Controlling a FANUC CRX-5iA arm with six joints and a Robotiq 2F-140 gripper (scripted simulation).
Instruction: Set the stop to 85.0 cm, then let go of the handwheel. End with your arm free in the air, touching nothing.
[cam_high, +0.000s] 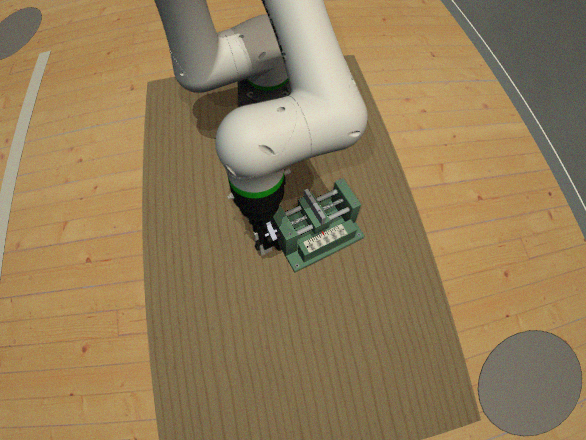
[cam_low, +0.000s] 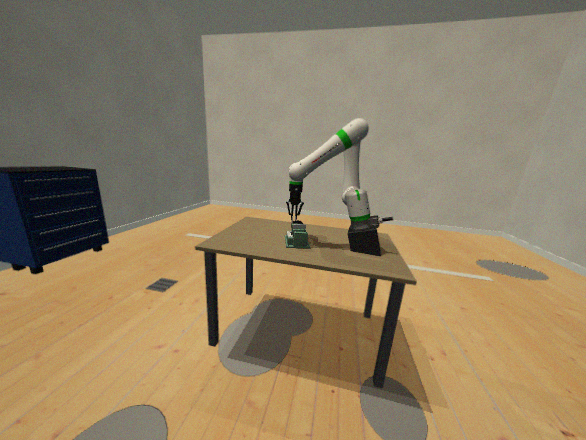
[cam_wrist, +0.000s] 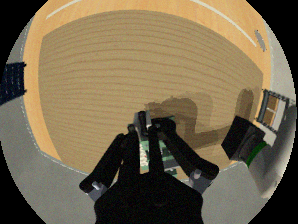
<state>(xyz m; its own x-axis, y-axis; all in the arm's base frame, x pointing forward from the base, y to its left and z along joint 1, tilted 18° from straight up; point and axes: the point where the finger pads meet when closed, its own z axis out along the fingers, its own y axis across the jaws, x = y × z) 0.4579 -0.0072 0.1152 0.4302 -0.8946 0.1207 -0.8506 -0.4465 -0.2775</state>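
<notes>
The stop block is 120 mm to the left of my hand, 80 mm behind it and 20 mm below it.
</notes>
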